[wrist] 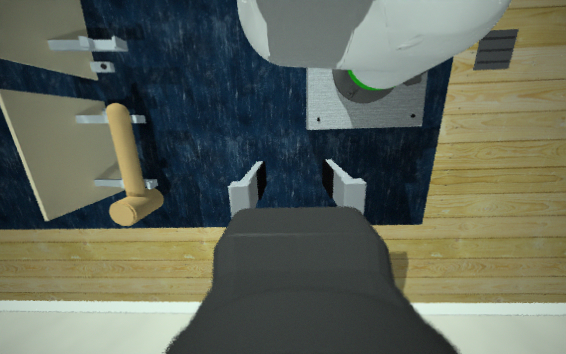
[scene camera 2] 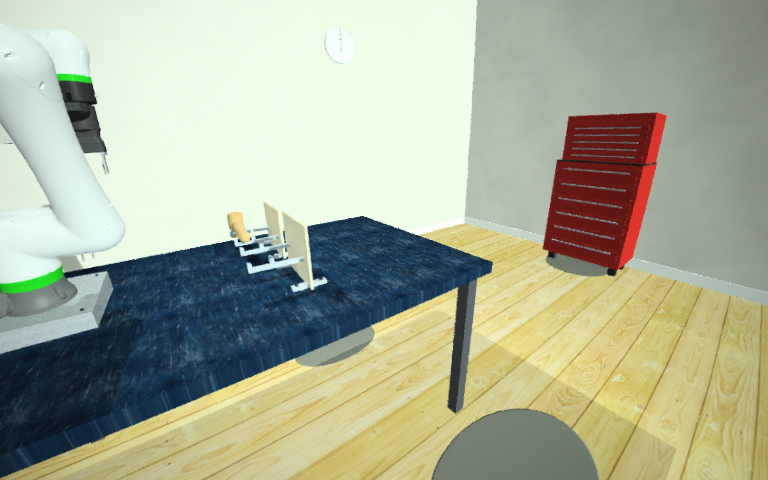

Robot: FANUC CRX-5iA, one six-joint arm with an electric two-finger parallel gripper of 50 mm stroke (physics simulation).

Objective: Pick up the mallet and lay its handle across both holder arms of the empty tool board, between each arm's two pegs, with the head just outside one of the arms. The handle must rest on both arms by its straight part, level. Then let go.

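Frame: origin at the arm's base, x ahead, y left, z up, level; centimetres.
Where they show: gripper, fingertip midpoint: (wrist: 293, 172) (scene camera 2: 95, 175); arm's base at its link origin: (scene camera 2: 42, 300).
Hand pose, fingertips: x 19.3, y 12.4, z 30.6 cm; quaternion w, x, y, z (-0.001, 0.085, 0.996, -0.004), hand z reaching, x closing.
Observation:
Each offset is from my fingertips to the centre of the thing. "spot": to the spot under its first point. Level surfaces: height alone.
The tan mallet {dz -26.2, dx +38.9, dy -2.8 cm} (scene camera 2: 239, 227) (wrist: 128, 155) lies across both arms of the mallet's board {spot: dz -21.9, dx +50.2, dy -10.1 cm} (scene camera 2: 272, 217) (wrist: 55, 150); in the wrist view its head is just outside the lower arm. The empty tool board {dz -26.3, dx +39.3, dy -37.1 cm} (scene camera 2: 296, 240) (wrist: 40, 35) stands beside that board, nearer the camera in the scene view. One grey holder arm (wrist: 65, 45) of it shows at the upper left in the wrist view; the rest is cut off by the frame. My gripper (scene camera 2: 104, 169) (wrist: 293, 172) is open and empty, high above the table and well to the robot's side of both boards.
The blue table {dz -36.5 cm} (scene camera 2: 169, 316) (wrist: 200, 125) carries both boards and the robot's base plate (scene camera 2: 101, 300) (wrist: 365, 122). The two boards stand close together with a narrow gap. A red tool cabinet (scene camera 2: 594, 198) stands on the floor far beyond the table.

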